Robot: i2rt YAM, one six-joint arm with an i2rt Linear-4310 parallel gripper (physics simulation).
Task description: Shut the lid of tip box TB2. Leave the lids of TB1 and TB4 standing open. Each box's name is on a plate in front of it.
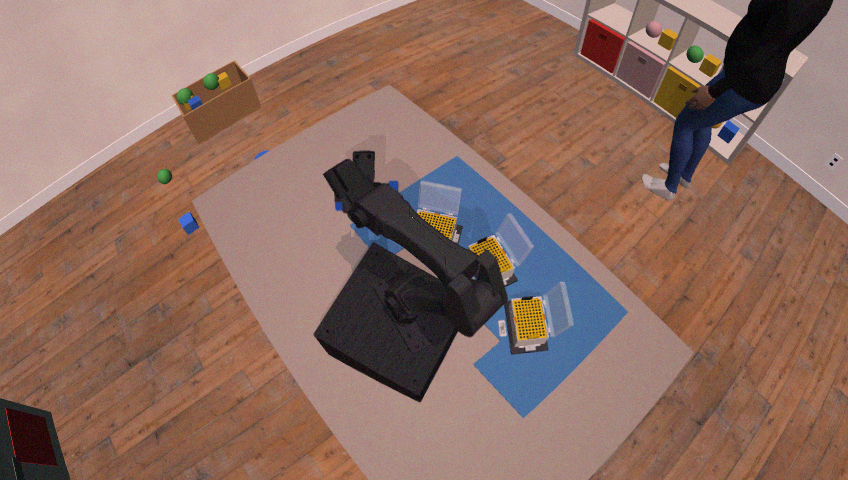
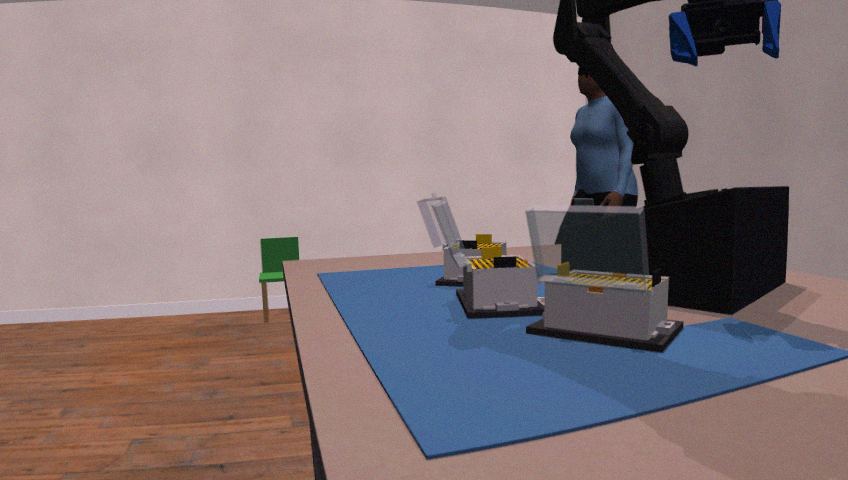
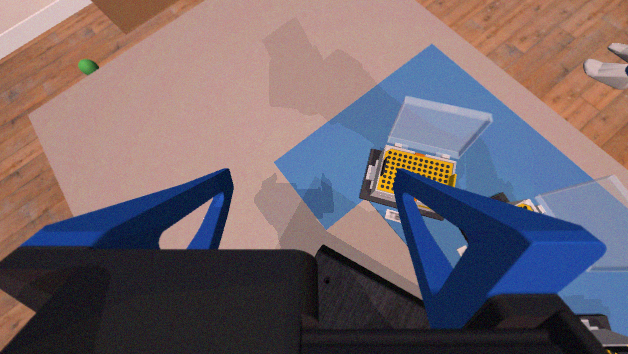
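Pixels of known places: gripper, between the fingertips: (image 2: 736,57) (image 3: 313,177); arm's base, origin of its link: (image 1: 404,313) (image 2: 667,207).
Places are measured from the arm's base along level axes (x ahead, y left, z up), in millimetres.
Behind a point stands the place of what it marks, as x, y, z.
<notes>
Three white tip boxes with yellow racks stand on dark bases, with their clear lids open. TB1 (image 1: 439,223) @[244, 214, -71] (image 2: 601,312) (image 3: 417,167) @[240, 227, -70] is nearest my gripper, and its lid (image 1: 439,197) @[279, 266, -28] (image 3: 440,127) @[287, 259, -24] stands up. The middle box (image 1: 491,255) (image 2: 502,288) @[316, 97, -93] has its lid (image 1: 516,239) @[377, 27, -23] (image 3: 590,215) @[377, 44, -29] open. The end box (image 1: 528,321) (image 2: 453,261) @[369, 52, -61] has its lid (image 1: 559,309) @[345, -204, -26] open. I cannot read the name plates (image 1: 502,327) (image 3: 393,215), so I cannot tell which of these two is TB2. My gripper (image 1: 365,195) @[60, 241, 190] (image 2: 731,58) @[60, 241, 190] (image 3: 313,177) @[60, 241, 190] is open and empty, high above the table, beside TB1.
The boxes stand on a blue mat (image 1: 580,333) @[399, -281, -127] (image 2: 404,380) @[471, 309, -127] (image 3: 350,147) @[179, 336, -127] on the table (image 1: 279,261) @[-222, 399, -130]. The arm's black base (image 1: 380,344) @[-90, -40, 2] (image 2: 755,249) @[-49, 155, -53] stands beside the mat. A person (image 1: 755,65) stands beyond the table, near a shelf unit (image 1: 580,47).
</notes>
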